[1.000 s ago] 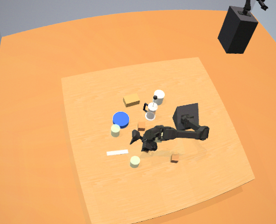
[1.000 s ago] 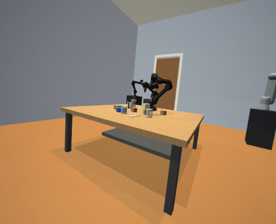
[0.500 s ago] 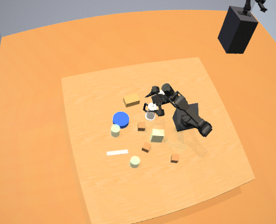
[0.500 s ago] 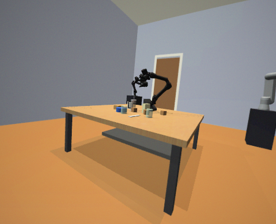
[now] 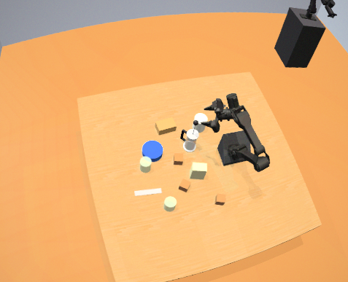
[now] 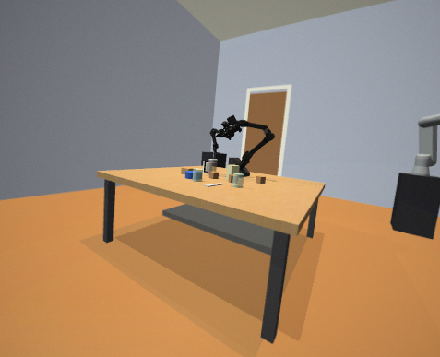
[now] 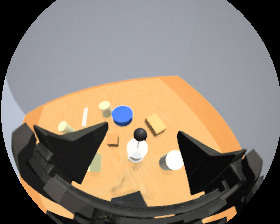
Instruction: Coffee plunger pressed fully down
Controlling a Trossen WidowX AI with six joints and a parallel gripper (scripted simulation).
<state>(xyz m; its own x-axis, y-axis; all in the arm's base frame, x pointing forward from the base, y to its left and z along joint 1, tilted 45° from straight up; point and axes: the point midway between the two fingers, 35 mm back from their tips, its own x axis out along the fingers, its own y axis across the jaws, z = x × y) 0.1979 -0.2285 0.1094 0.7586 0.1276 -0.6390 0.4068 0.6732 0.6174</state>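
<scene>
Right now my gripper tip is 190 mm above the coffee press, 30 mm short of it and 20 mm to the left of it. Also, from my gripper tip: blue disc 290 mm below, 250 mm ahead, 10 mm to the left; then tan block 290 mm below, 150 mm to the right, 140 mm ahead; then white cylinder 270 mm below, 140 mm to the right, 70 mm behind.
</scene>
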